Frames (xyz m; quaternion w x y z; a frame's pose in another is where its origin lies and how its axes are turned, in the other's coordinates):
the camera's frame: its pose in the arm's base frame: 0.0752 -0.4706 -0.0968 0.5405 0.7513 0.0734 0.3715
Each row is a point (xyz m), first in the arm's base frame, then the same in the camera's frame.
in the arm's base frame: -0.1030 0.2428 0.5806
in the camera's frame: 0.5625 0.3501 -0.7487
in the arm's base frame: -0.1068 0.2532 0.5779
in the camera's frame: 0.5638 0.3447 -0.7587
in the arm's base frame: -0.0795 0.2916 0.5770
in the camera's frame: 0.6025 0.3204 -0.7702
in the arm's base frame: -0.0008 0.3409 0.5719
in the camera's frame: 0.6814 0.2731 -0.7567
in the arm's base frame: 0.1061 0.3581 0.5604
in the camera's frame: 0.7610 0.2250 -0.6999
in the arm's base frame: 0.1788 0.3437 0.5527
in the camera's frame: 0.8017 0.2030 -0.6416
